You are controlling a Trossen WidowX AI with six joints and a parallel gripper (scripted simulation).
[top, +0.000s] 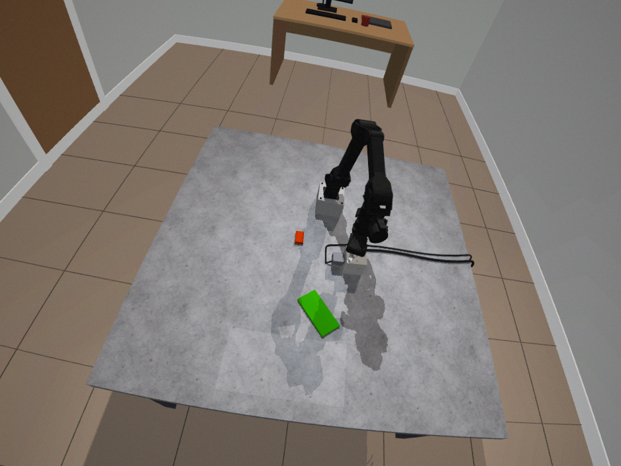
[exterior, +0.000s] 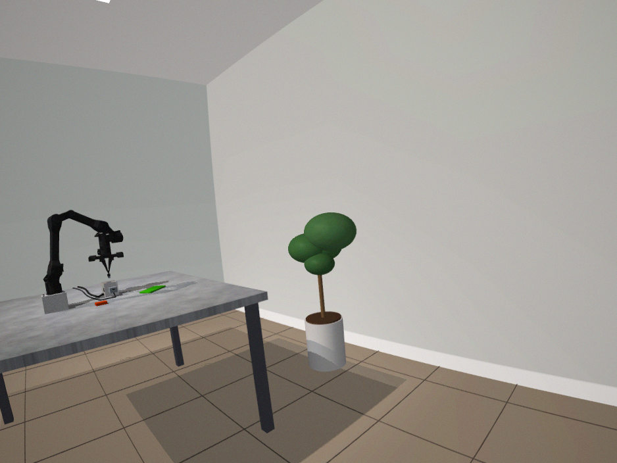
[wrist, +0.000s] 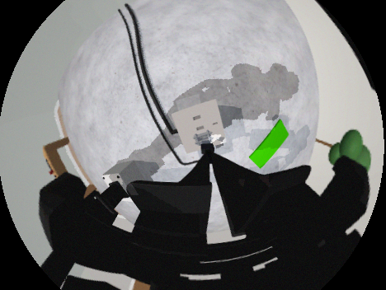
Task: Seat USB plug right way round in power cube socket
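My gripper tip is now 1 cm above the USB plug. The rest, counted from my gripper tip: green slab (20 cm ahead, 12 cm to the right, 13 cm below); then small orange block (12 cm behind, 18 cm to the right, 13 cm below).
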